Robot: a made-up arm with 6 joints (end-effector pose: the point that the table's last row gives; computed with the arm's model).
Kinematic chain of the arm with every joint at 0, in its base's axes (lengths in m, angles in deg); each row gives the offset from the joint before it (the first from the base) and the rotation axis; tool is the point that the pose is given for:
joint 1: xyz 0 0 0.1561 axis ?
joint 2: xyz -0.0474 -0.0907 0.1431 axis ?
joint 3: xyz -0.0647 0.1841 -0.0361 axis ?
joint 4: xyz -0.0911 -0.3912 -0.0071 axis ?
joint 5: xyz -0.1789 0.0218 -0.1 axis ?
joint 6: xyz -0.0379 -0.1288 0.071 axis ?
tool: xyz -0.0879 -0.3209 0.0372
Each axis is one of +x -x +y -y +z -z.
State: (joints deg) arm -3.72 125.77 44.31 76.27 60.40 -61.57
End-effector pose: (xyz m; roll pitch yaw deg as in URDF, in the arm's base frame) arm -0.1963 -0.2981 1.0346 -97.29 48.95 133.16
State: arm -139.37 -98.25 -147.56 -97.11 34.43 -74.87
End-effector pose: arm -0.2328 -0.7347 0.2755 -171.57 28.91 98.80
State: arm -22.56 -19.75 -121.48 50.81 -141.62 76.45
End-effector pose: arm -0.7353 0.2358 0.0629 122.14 30.12 7.31
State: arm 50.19 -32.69 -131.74 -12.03 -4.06 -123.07
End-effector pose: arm 0.1389 0.4110 0.4676 -177.68 45.26 -153.63
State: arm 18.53 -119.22 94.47 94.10 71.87 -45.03
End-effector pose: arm 0.7911 -0.1989 0.0768 36.74 -23.92 108.11
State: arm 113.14 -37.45 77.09 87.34 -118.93 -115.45
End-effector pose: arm 0.1685 -0.0091 -0.0841 54.24 49.51 114.56
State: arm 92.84 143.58 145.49 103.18 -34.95 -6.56
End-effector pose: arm 0.5695 0.4870 0.6807 173.22 30.12 -60.52
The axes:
joint 1: -z
joint 2: +y
joint 3: +x
joint 4: +y
joint 5: +x
joint 6: -z

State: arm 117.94 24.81 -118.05 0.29 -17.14 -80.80
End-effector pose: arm 0.3497 -0.2750 0.7384 154.37 44.24 140.14
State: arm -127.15 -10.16 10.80 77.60 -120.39 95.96
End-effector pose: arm 0.5243 -0.2567 0.6006 -92.21 -30.85 158.04
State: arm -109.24 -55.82 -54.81 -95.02 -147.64 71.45
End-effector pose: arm 0.3945 0.2626 0.1920 46.83 46.11 -170.05
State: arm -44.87 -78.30 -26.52 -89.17 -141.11 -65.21
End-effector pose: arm -0.1192 -0.0107 0.1180 8.81 -44.63 -96.03
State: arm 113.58 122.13 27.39 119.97 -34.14 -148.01
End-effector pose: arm -0.0825 0.0862 0.5649 -137.35 41.69 -114.89
